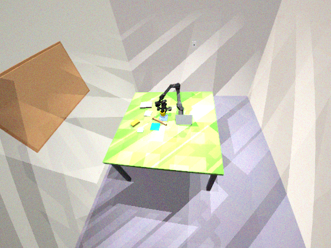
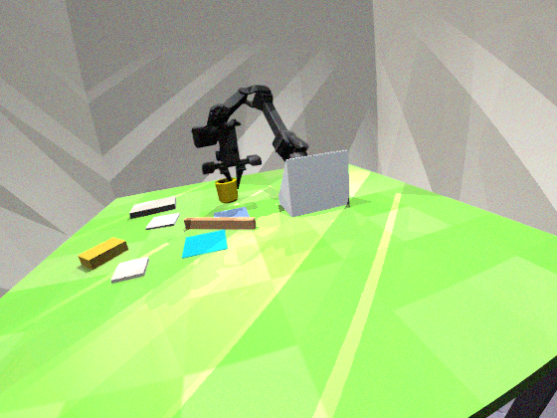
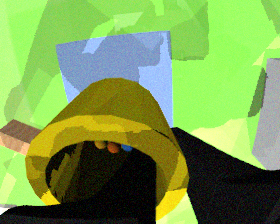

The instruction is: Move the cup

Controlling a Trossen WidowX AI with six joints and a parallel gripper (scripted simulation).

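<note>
The yellow cup lies 2 cm ahead of my gripper tip. The rest, counted from my gripper tip: pale blue pad 10 cm below, 3 cm ahead, 1 cm to the right; brown bar 8 cm below, 8 cm ahead, 7 cm to the left; cyan pad 15 cm to the left, 13 cm ahead, 10 cm below.
</note>
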